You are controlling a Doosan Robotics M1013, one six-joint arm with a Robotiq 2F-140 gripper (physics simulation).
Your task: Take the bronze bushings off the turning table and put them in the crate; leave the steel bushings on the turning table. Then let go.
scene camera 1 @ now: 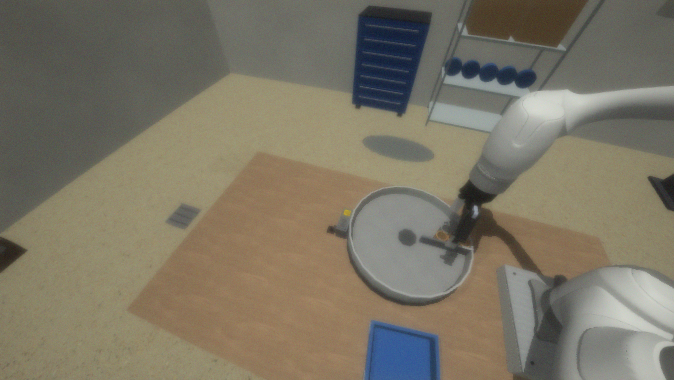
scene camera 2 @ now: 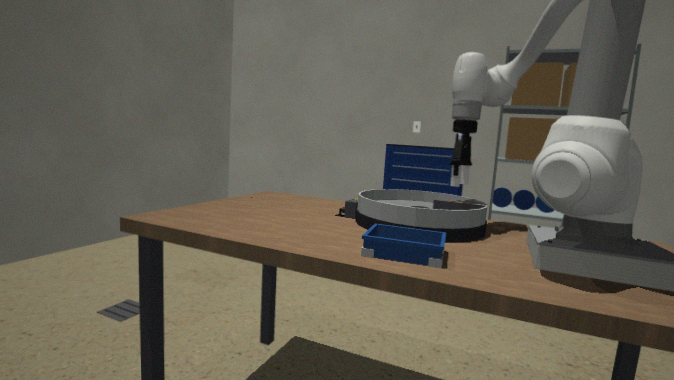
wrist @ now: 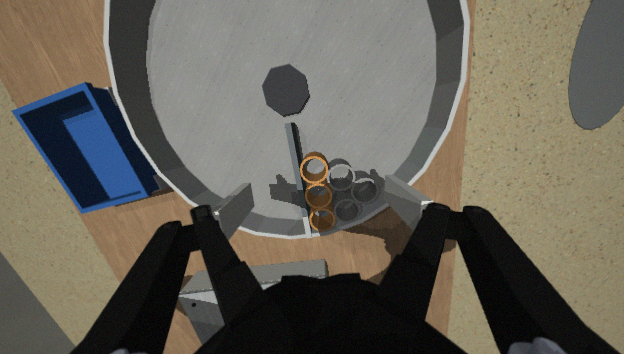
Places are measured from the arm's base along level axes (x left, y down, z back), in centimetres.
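Where they show: gripper, between the fingertips: (scene camera 1: 451, 227) (scene camera 2: 459, 185) (wrist: 317, 190); arm's base, origin of its link: (scene camera 1: 563, 318) (scene camera 2: 593, 239).
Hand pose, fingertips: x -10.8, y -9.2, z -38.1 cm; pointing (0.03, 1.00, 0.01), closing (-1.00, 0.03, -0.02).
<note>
Things, the pixels of their top centre, and the offset from my fingertips. "spot": a spot on its surface instead.
- dark divider bar, a spot on its surface: (wrist: 293, 157) (scene camera 1: 435, 239) spot: dx +3.1, dy +5.4, dz -2.7 cm
- inner bronze bushing, centre of its top: (wrist: 314, 170) (scene camera 1: 441, 235) dx +0.5, dy +5.6, dz -0.8 cm
- middle bronze bushing, centre of its top: (wrist: 318, 196) dx +0.1, dy +5.6, dz +3.0 cm
- outer bronze bushing, centre of its top: (wrist: 322, 220) dx -0.3, dy +5.6, dz +6.8 cm
- blue crate, centre of its top: (scene camera 2: 406, 233) (wrist: 82, 155) (scene camera 1: 403, 358) dx +39.1, dy +9.7, dz -3.6 cm
- dark hub, centre of its top: (wrist: 285, 90) (scene camera 1: 407, 236) dx +4.0, dy +8.6, dz -11.3 cm
- small grey device with a yellow top, a spot on its surface: (scene camera 1: 346, 213) spot: dx +4.1, dy +8.8, dz -34.9 cm
Bronze bushings stand in a row along the dark divider bar (wrist: 293, 157) (scene camera 1: 431, 242) on the turning table (scene camera 1: 385, 215) (scene camera 2: 420, 216) (wrist: 210, 60): the inner bronze bushing (wrist: 314, 155), the middle bronze bushing (wrist: 318, 197) and the outer bronze bushing (wrist: 321, 220) by the rim. Beside them, away from the bar, are three steel bushings: one (wrist: 341, 162), another (wrist: 364, 190) and a third (wrist: 347, 209), partly in shadow. My gripper (scene camera 1: 454, 227) (scene camera 2: 459, 178) (wrist: 317, 190) is open and empty above the group, its fingers on either side in the wrist view. The blue crate (scene camera 1: 368, 350) (scene camera 2: 402, 251) (wrist: 48, 161) shows no bushings inside.
The turning table's raised wall surrounds the bushings, and a dark hub (scene camera 1: 407, 237) (wrist: 286, 90) is at its centre. A small grey device with a yellow top (scene camera 1: 346, 213) stands by its left side. The arm's grey base plate (scene camera 1: 515, 320) (scene camera 2: 600, 265) is at the right.
</note>
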